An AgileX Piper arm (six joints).
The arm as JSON. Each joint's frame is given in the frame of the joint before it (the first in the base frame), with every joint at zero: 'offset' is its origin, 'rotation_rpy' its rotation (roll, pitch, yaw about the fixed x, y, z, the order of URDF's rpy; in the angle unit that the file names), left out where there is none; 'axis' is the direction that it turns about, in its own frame. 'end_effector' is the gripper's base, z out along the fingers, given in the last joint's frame.
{
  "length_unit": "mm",
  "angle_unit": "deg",
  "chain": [
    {
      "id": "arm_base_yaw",
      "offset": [
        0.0,
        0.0,
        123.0
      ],
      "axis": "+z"
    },
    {
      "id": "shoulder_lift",
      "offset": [
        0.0,
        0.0,
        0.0
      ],
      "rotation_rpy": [
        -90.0,
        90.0,
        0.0
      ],
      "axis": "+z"
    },
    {
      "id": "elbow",
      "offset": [
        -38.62,
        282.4,
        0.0
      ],
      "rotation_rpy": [
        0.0,
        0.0,
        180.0
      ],
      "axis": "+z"
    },
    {
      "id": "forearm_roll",
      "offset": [
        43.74,
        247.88,
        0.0
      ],
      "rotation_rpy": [
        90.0,
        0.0,
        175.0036
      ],
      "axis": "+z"
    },
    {
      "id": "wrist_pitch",
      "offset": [
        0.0,
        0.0,
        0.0
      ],
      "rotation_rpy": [
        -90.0,
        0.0,
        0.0
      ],
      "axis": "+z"
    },
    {
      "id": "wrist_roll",
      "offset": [
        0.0,
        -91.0,
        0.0
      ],
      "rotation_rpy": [
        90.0,
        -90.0,
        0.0
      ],
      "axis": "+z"
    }
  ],
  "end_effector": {
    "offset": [
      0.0,
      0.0,
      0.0
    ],
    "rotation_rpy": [
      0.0,
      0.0,
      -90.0
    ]
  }
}
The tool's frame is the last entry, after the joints.
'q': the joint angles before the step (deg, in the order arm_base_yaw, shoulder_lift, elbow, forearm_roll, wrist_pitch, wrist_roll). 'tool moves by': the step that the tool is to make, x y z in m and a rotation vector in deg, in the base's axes. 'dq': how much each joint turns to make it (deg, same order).
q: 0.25, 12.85, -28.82, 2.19, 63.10, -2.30
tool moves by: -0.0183, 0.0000, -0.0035, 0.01, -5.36, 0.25
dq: 0.19, -7.14, 0.92, 0.02, 0.86, -0.03
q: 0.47, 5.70, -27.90, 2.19, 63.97, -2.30
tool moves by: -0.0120, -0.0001, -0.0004, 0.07, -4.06, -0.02
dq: 0.01, -4.54, 0.00, -0.01, 0.48, 0.07
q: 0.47, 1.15, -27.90, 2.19, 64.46, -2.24
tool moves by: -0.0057, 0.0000, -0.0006, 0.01, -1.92, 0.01
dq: -0.03, -2.17, 0.01, 0.03, 0.24, -0.03
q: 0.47, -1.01, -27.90, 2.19, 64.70, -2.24
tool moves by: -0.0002, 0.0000, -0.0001, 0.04, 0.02, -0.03
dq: -0.01, -0.05, 0.00, 0.00, 0.07, 0.05
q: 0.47, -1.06, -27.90, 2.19, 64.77, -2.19
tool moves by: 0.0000, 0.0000, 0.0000, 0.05, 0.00, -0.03
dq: 0.00, 0.00, 0.00, 0.00, 0.00, 0.06
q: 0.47, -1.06, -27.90, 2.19, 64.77, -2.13
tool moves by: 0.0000, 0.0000, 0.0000, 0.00, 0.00, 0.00
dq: 0.00, 0.00, 0.00, 0.00, 0.00, 0.00
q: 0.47, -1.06, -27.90, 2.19, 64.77, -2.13
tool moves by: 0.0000, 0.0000, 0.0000, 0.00, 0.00, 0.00
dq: 0.00, 0.00, 0.00, 0.00, 0.00, 0.00
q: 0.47, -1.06, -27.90, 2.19, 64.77, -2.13
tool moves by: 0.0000, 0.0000, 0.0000, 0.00, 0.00, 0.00
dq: 0.00, 0.00, 0.00, 0.00, 0.00, 0.00
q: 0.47, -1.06, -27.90, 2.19, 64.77, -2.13
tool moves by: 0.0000, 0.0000, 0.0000, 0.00, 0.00, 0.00
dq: 0.00, 0.00, 0.00, 0.00, 0.00, 0.00
